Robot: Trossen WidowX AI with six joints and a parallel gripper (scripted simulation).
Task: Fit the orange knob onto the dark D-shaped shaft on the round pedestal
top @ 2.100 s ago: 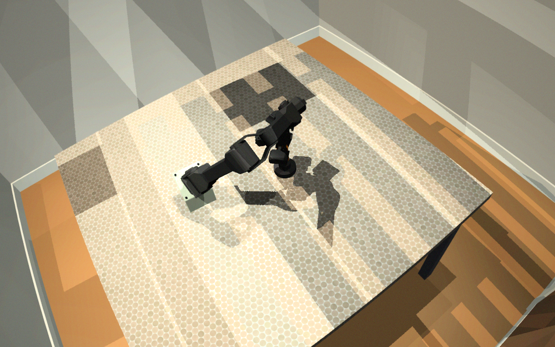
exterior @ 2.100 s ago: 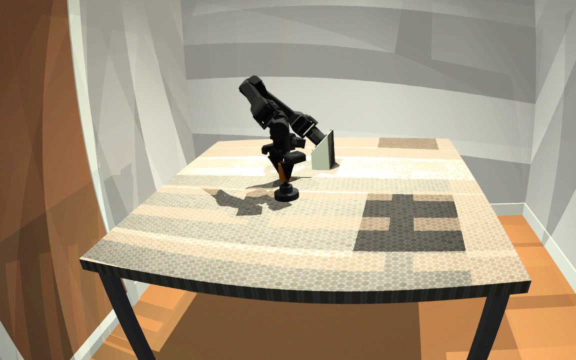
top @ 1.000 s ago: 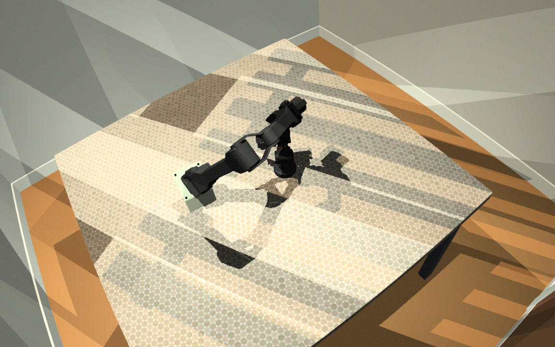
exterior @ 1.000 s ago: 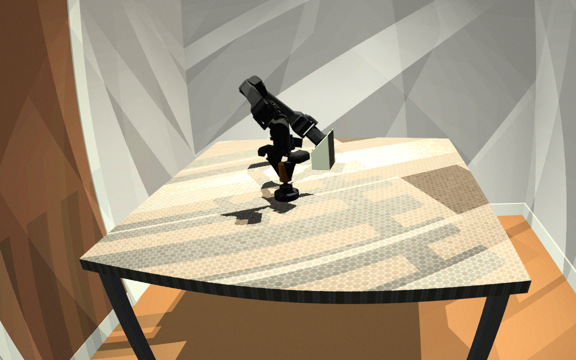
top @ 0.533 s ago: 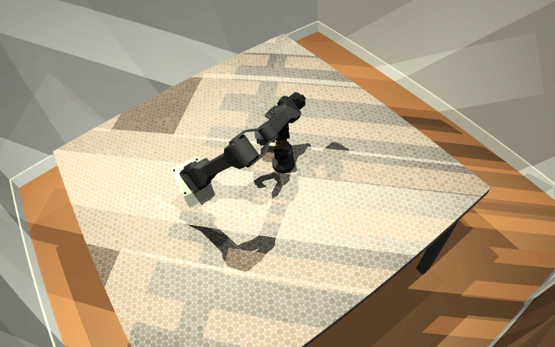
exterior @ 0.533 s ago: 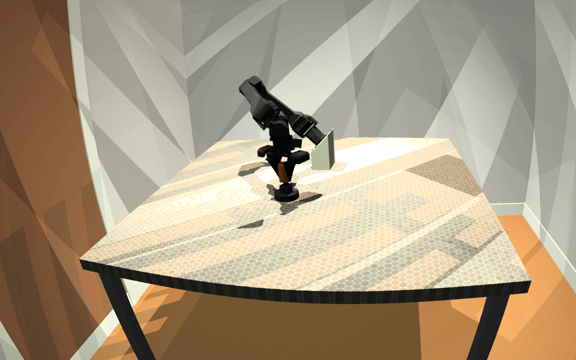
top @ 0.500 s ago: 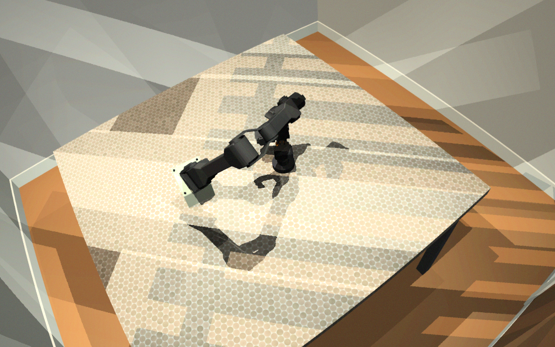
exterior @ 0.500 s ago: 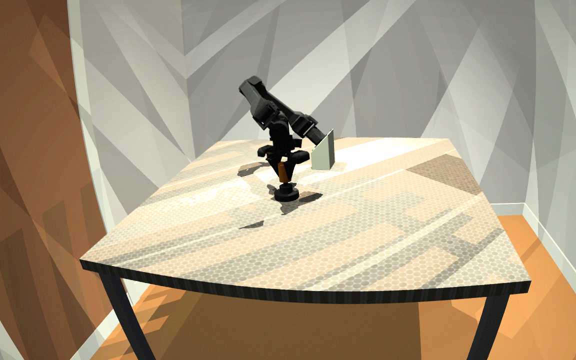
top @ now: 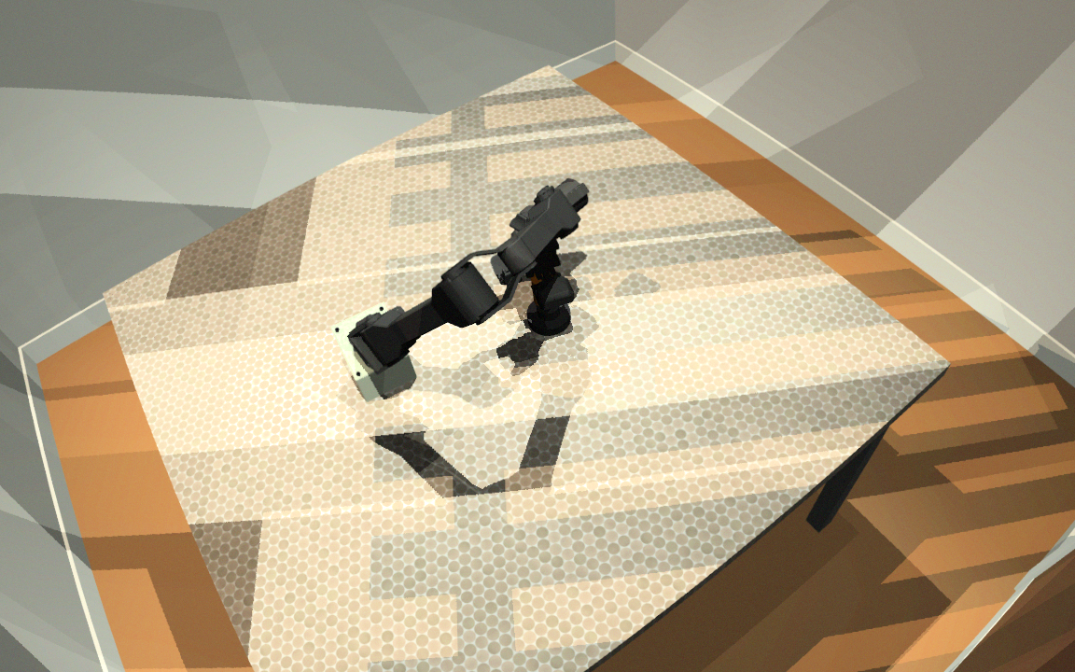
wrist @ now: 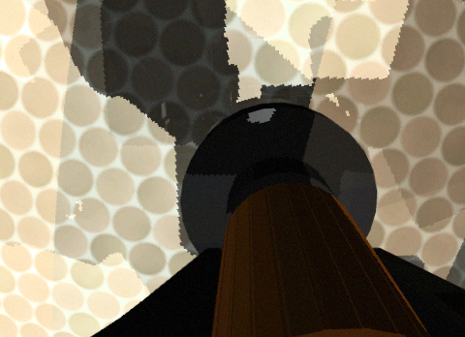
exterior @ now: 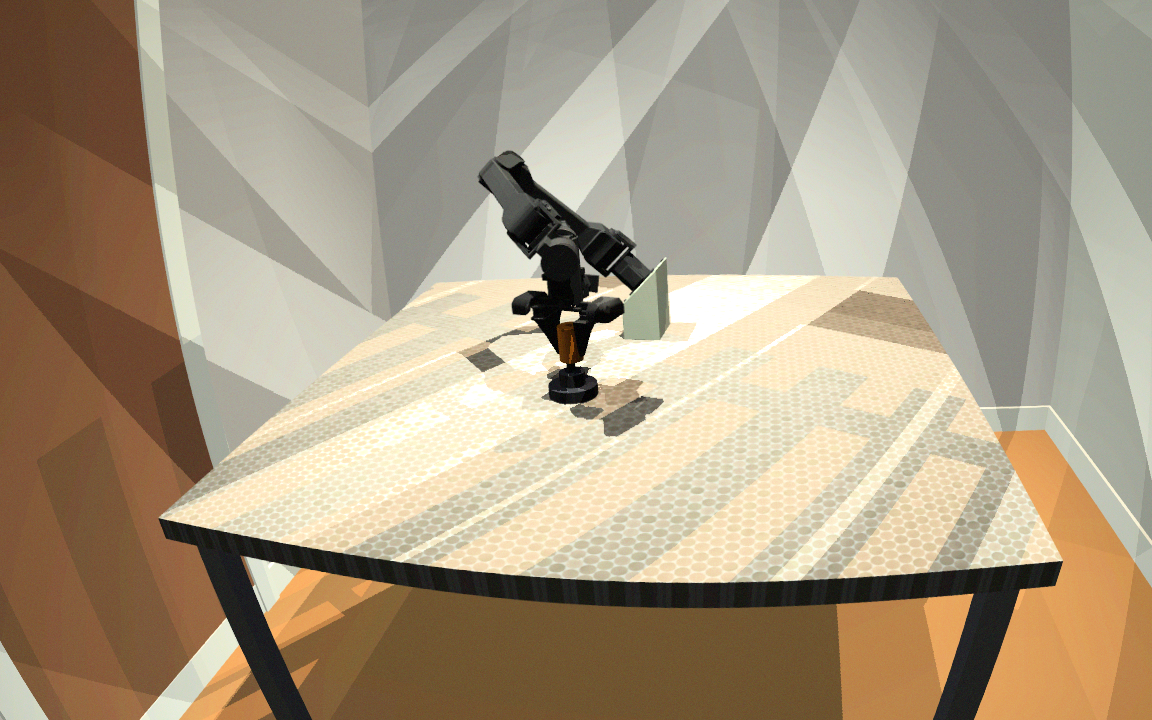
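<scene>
Right now my gripper tip is 2 cm below the orange knob. From my gripper tip the other things lie so: dark round pedestal: 4 cm below.
</scene>
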